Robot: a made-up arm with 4 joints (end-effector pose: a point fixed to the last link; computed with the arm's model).
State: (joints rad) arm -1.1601 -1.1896 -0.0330 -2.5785
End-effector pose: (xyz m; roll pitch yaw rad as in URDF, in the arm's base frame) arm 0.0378 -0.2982 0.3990 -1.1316 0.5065 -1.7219
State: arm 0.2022 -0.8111 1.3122 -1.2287
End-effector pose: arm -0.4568 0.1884 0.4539 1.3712 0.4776 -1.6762
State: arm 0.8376 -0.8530 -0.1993 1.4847
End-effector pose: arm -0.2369 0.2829 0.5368 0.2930 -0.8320 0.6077
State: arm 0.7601 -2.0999 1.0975 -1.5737
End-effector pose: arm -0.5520 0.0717 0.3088 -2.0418 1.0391 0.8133
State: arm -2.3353 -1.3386 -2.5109 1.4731
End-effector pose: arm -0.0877 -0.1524 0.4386 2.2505 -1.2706 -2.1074
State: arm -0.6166 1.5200 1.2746 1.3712
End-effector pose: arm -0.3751 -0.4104 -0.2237 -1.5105 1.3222 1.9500
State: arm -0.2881 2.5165 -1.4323 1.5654
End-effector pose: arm -0.0058 -0.2592 -0.1630 -1.7088 0.6197 -1.2818
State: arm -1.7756 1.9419 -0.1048 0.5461
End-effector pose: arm 0.0809 -0.3122 -0.3271 -1.9869 0.4685 1.4662
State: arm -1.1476 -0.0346 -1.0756 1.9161
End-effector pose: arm -0.2783 -0.0383 0.3369 1.0436 -0.3365 2.8896
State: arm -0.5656 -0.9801 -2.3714 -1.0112
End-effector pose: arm -0.3556 0.2030 0.2846 2.8678 1.1426 -2.1673
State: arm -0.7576 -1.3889 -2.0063 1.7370
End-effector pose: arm -0.0291 -0.0045 0.4442 -3.1290 -1.4944 1.1742
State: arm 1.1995 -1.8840 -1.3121 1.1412
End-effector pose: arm -0.3073 -0.0175 0.4554 2.1318 -1.4221 -0.4313
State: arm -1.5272 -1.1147 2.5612 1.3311
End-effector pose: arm -0.3845 -0.2946 0.3302 -3.0834 -1.1929 -2.6170
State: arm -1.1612 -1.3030 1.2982 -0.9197
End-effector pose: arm -0.1401 -0.4691 0.5140 1.4805 0.6594 -0.2017
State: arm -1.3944 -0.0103 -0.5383 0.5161
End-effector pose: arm -0.4008 -0.1499 0.3312 0.2961 0.4565 1.9826
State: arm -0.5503 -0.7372 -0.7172 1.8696
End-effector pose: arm -0.2130 -0.1067 0.5048 0.4466 -0.9038 2.4879
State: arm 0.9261 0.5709 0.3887 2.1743
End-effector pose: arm -0.0981 0.5383 0.1022 0.0566 0.6763 1.3835
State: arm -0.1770 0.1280 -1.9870 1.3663
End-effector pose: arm -0.0810 0.2920 0.0776 2.0061 0.3144 1.8342
